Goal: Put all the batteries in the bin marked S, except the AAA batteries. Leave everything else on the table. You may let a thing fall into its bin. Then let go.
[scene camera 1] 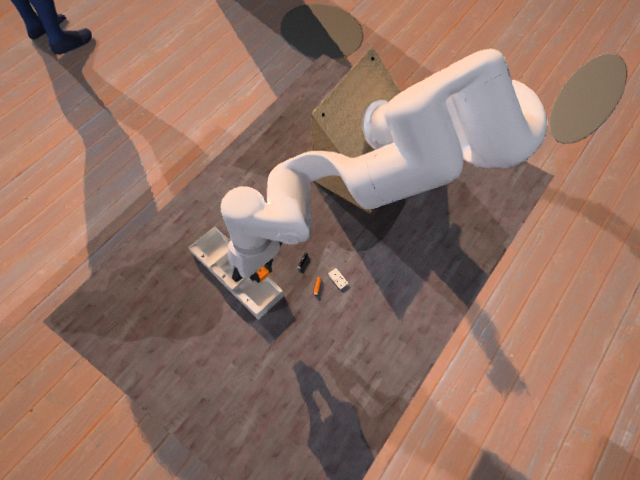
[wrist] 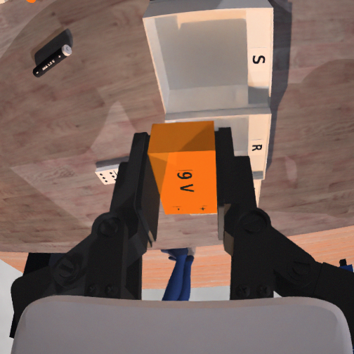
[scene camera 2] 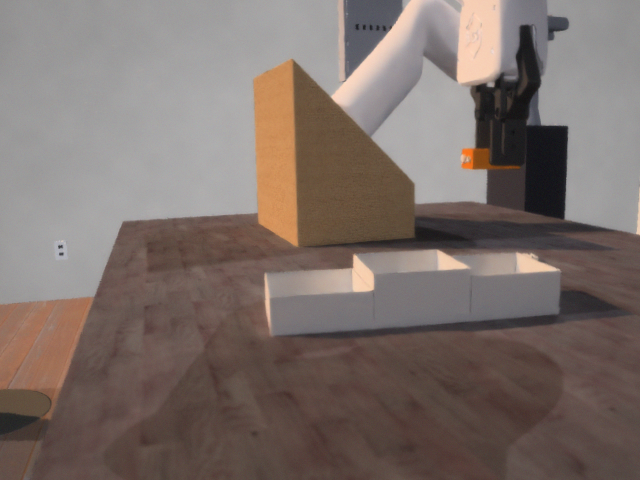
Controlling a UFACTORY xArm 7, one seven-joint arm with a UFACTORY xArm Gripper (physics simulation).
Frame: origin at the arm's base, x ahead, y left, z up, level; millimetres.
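Seen in the pictures: gripper, between the fingertips: (scene camera 1: 260, 273) (scene camera 2: 498, 164); arm's base, origin of its link: (scene camera 1: 380, 126) (scene camera 2: 334, 135).
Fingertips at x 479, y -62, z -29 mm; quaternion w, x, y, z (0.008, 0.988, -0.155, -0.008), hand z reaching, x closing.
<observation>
Pixels of each thing's top centre, then the offset from my fingertips to it. "spot": a spot on its surface instead.
- orange 9 V battery, centre of its top: (scene camera 2: 489, 148) (scene camera 1: 257, 267) dy -9, dx -3, dz +14 mm
- bin marked S, a spot on its surface: (scene camera 2: 514, 295) spot: dy -24, dx +53, dz -109 mm
- black AAA battery, centre of its top: (scene camera 1: 302, 260) dy +36, dx -118, dz -118 mm
- small orange bar-shaped thing, centre of its top: (scene camera 1: 317, 285) dy +102, dx -76, dz -118 mm
- third bin, a spot on its surface: (scene camera 2: 320, 313) spot: dy -185, dx +6, dz -112 mm
- white domino, centre of its top: (scene camera 1: 338, 278) dy +136, dx -119, dz -121 mm
My gripper (scene camera 1: 262, 272) (scene camera 2: 500, 155) (wrist: 185, 151) is shut on an orange 9 V battery (scene camera 1: 263, 273) (scene camera 2: 475, 158) (wrist: 191, 175), held high above the level of the bins' rims. In the wrist view it overlaps bin R, just below bin S. The bin marked S (scene camera 1: 259, 313) (scene camera 2: 514, 295) (wrist: 259, 80) is the end bin of the white row and looks empty inside in the wrist view. A black AAA battery (scene camera 1: 302, 262) (wrist: 52, 61) lies on the table beside the row. A small orange bar-shaped thing (scene camera 1: 317, 286) lies farther off; its label cannot be read.
The taller middle bin, marked R (scene camera 2: 421, 297) (wrist: 257, 137), adjoins bin S. A third bin (scene camera 2: 320, 313) is at the other end. A white domino (scene camera 1: 338, 279) lies near the orange bar; another domino (wrist: 105, 174) shows in the wrist view. A wooden wedge block (scene camera 1: 356, 98) (scene camera 2: 351, 180) stands behind.
</observation>
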